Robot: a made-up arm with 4 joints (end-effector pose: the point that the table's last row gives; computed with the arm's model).
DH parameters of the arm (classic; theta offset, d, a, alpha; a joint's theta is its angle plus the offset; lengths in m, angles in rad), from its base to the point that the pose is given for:
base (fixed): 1.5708 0.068 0 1.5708
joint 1: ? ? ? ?
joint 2: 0 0.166 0.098 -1.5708
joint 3: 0 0.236 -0.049 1.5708
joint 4: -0.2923 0 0.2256 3.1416
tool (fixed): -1.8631 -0.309 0 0
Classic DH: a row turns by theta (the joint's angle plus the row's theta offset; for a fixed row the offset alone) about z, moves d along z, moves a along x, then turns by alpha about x.
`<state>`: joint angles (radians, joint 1 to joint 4).
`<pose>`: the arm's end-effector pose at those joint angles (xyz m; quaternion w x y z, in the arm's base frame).
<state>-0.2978 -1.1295 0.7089 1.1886</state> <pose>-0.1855 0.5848 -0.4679 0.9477 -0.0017 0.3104 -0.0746</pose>
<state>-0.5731 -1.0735 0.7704 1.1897</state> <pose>-0.1644 0.4371 -0.5995 0.9326 -0.1082 0.3110 -0.1477</pose>
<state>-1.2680 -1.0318 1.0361 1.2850</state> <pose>-0.1547 -0.0220 -0.7318 0.8119 -0.3506 0.3005 -0.3571</pose>
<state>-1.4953 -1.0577 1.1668 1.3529</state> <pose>-0.1694 -0.1730 -0.7098 0.7392 -0.4169 0.2938 -0.4398</pose>
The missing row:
joint 1: 0 -0.028 0.186 1.5708
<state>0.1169 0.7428 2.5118 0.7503</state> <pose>0.3249 0.0531 0.2495 0.1714 0.9625 0.0159 -0.2098</pose>
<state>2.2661 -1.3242 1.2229 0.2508</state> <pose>-0.4077 -0.2491 0.5313 0.0686 -0.8090 0.2068 -0.5459</pose>
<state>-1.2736 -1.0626 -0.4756 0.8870</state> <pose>0.0792 -0.3233 -0.5969 0.6997 -0.6820 -0.1061 0.1844</pose>
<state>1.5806 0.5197 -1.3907 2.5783</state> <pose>0.2048 0.0298 -0.1569 0.2464 -0.2205 0.1592 -0.9302</pose>
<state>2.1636 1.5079 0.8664 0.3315</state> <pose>0.4342 0.2090 0.1724 0.0499 -0.6497 -0.5279 0.5447</pose>
